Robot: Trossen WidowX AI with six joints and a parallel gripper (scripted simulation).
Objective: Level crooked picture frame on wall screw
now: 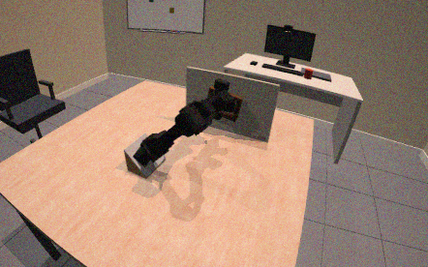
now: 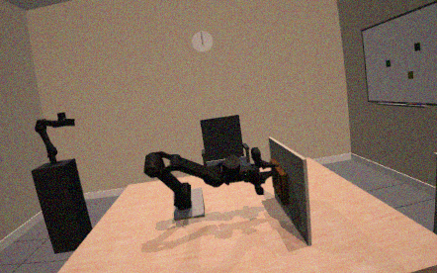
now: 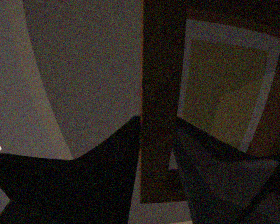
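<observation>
Now: gripper tip 50 mm above the picture frame and 10 mm short of it. Also, from my gripper tip: wall panel (60 mm below, 20 mm ahead, 10 mm to the right).
</observation>
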